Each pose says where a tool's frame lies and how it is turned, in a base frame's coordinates. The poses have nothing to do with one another.
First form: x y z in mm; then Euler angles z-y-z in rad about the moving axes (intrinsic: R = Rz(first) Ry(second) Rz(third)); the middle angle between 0 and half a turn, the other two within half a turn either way.
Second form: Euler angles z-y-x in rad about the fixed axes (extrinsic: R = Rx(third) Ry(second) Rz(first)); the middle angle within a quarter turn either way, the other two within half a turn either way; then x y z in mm. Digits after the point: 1 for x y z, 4 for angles.
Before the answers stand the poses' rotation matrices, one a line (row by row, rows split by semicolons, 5 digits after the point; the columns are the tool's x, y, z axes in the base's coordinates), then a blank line. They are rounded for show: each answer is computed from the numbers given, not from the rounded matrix.
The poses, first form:
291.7 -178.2 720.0 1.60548 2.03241 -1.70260
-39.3 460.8 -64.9 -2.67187 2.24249 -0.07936
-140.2 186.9 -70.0 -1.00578 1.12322 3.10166
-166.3 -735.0 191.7 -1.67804 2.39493 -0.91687
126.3 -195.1 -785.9 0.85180 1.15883 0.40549
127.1 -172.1 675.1 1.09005 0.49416 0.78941
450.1 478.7 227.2 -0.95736 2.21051 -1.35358
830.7 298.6 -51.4 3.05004 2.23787 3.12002
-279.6 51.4 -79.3 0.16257 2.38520 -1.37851
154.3 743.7 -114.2 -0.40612 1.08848 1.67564
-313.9 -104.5 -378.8 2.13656 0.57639 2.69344
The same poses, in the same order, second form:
0.98870 0.14665 -0.03105; 0.09288 -0.43671 0.89480; 0.11767 -0.88757 -0.44539
0.51728 0.49521 -0.69799; 0.35149 -0.86656 -0.35431; -0.78031 -0.06206 -0.62231
-0.19782 -0.85316 0.48269; 0.38660 -0.52041 -0.76139; 0.90078 0.03599 0.43278
-0.74135 0.66717 -0.07270; 0.52886 0.51409 -0.67529; -0.41316 -0.53908 -0.73396
-0.05449 -0.79548 0.60353; 0.53667 0.48637 0.68951; -0.84203 0.36147 0.40041
-0.34275 -0.91346 0.21933; 0.87804 -0.22848 0.42053; -0.33403 0.33672 0.88037
-0.87252 -0.15937 0.46185; -0.45696 0.60072 -0.65599; -0.17290 -0.78341 -0.59697
-0.61793 0.07811 -0.78235; 0.03507 0.99680 0.07183; 0.78545 0.01695 -0.61869
0.02171 -0.73543 0.67725; -0.99112 0.07303 0.11108; -0.13115 -0.67365 -0.72732
0.34829 -0.46511 0.81386; 0.93279 0.08609 -0.34998; 0.09271 0.88106 0.46383
0.03928 0.95556 -0.29215; -0.87017 0.17644 0.46008; 0.49118 0.23615 0.83844

-0.1473 -0.0311 -2.0326 291.7 -178.2 720.0
-0.7636 -0.7726 2.6240 -39.3 460.8 -64.9
1.7986 0.5037 1.0539 -140.2 186.9 -70.0
-2.4088 -0.0728 2.3978 -166.3 -735.0 191.7
1.6392 0.6479 -1.0447 126.3 -195.1 -785.9
1.9298 0.2211 -0.4456 127.1 -172.1 675.1
2.9609 0.4801 2.3091 450.1 478.7 227.2
-3.0158 -0.8984 -3.0260 830.7 298.6 -51.4
1.5413 0.7440 -2.9900 -279.6 51.4 -79.3
0.9280 0.9508 0.6464 154.3 743.7 -114.2
-1.5297 -0.2965 -0.5019 -313.9 -104.5 -378.8

